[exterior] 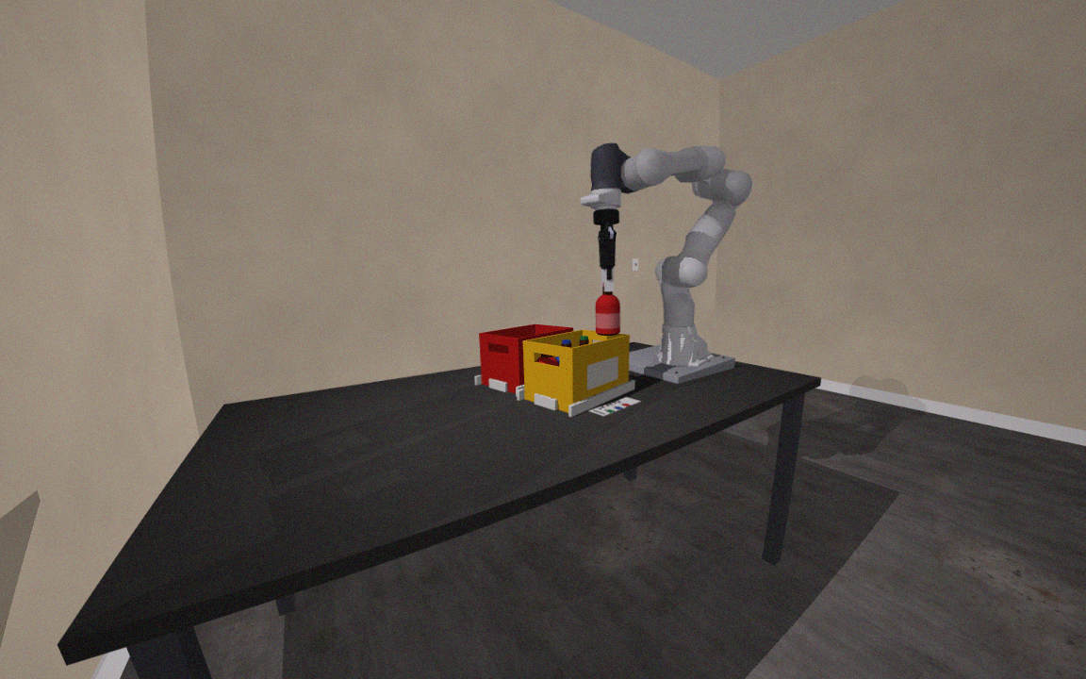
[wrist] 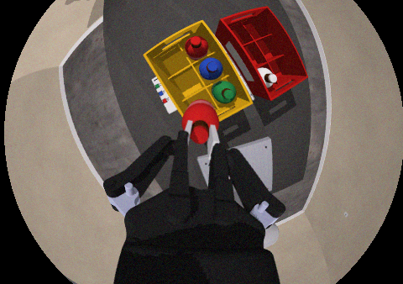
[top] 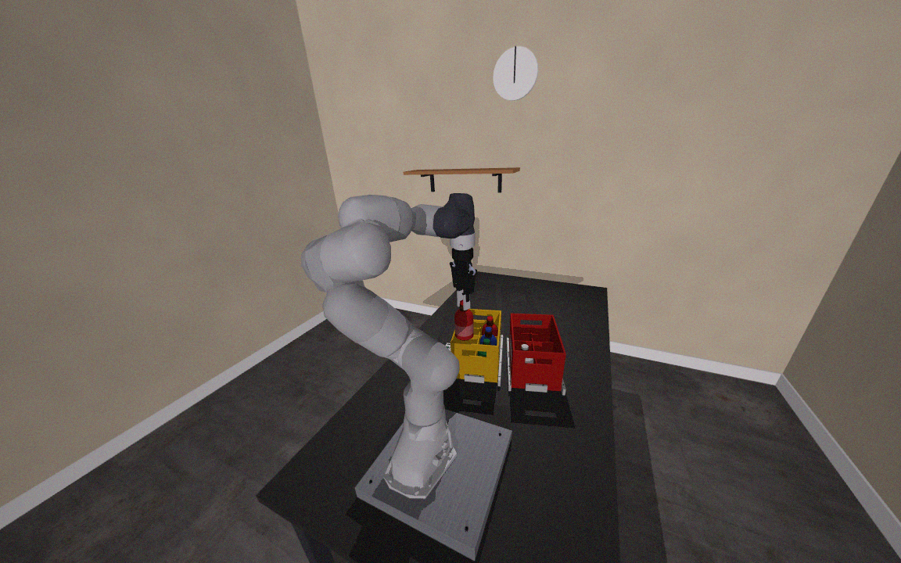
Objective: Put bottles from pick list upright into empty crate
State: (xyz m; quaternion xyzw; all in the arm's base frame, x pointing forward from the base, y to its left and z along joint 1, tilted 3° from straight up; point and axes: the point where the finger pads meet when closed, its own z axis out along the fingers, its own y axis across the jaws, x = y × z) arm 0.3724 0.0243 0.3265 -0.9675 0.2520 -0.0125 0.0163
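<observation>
Right now the green-labelled bottle is 2 cm ahead of my hand, 9 cm to the right of it and 25 cm below it. Round my hand: white-capped bottle: 4 cm ahead, 23 cm to the right, 25 cm below; yellow crate: 9 cm ahead, 2 cm to the right, 26 cm below; blue-labelled bottle: 11 cm ahead, 7 cm to the right, 25 cm below.
</observation>
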